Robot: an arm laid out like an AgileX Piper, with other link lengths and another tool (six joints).
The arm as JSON. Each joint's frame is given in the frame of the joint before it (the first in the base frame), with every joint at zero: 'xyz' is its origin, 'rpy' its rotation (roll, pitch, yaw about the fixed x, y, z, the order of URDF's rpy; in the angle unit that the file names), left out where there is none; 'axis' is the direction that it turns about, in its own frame. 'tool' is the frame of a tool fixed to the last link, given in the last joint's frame.
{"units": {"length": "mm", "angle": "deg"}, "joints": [
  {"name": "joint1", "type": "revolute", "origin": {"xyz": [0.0, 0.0, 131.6], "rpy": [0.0, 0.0, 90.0]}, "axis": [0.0, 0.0, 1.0]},
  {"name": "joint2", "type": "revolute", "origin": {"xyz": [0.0, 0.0, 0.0], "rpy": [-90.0, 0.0, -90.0]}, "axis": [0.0, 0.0, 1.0]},
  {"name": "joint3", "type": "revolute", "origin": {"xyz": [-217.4, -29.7, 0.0], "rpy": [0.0, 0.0, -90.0]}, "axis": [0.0, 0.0, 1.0]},
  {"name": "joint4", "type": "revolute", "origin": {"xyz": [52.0, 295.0, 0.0], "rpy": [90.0, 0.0, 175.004]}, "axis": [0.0, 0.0, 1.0]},
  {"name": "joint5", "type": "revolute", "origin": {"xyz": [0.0, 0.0, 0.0], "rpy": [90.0, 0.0, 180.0]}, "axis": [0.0, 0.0, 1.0]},
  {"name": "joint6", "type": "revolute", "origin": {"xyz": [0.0, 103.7, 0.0], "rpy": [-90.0, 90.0, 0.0]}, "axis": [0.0, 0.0, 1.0]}
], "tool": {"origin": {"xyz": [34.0, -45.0, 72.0], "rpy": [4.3, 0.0, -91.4]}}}
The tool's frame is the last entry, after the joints.
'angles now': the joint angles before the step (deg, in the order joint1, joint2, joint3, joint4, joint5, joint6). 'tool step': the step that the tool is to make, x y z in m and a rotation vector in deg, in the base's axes. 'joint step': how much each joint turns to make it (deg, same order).
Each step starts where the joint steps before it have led.
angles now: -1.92, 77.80, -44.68, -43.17, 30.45, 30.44
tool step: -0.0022, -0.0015, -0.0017, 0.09, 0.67, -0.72
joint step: 0.00, 0.01, 0.00, 0.42, 0.90, -0.02
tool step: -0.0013, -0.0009, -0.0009, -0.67, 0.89, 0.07
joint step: 0.01, 0.00, -0.01, -0.01, 0.83, -0.75
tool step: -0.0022, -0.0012, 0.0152, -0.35, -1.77, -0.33
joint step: -0.01, -2.39, 0.02, 0.03, 0.72, -0.17
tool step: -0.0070, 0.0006, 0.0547, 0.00, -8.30, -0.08
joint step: 0.04, -8.11, -0.02, 0.10, -0.12, 0.24
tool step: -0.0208, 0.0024, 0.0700, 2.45, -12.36, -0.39
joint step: 0.01, -10.90, 0.01, 1.65, -1.18, 1.44
